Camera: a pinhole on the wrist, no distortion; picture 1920 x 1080 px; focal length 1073.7 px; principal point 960.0 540.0 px. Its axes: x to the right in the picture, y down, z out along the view. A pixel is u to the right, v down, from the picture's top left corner.
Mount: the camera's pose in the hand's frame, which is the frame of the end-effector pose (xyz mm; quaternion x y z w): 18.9 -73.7 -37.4 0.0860 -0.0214 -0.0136 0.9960
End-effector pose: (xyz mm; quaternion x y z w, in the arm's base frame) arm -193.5 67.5 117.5 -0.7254 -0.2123 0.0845 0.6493
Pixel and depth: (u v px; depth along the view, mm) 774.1 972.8 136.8
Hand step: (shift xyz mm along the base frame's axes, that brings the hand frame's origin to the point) -59.1 94.6 24.5
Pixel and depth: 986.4 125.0 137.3
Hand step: -51.7 96.6 135.8
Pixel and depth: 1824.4 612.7 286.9
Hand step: 87.8 339.9 107.8
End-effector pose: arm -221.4 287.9 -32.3 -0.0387 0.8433 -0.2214 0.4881
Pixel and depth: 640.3 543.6 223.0
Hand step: 164.3 -142.1 14.7
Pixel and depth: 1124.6 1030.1 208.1
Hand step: 130.3 -89.4 -107.0
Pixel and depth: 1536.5 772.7 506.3
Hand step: 262.7 -295.1 -401.8
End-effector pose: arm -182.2 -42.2 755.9 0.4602 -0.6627 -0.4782 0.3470
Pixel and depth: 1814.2 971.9 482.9
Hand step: -574.0 -207.1 -117.1
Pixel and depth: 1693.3 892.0 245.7
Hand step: -250.5 -101.2 -104.0
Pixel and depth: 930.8 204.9 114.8
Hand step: -29.9 -2.7 -143.2
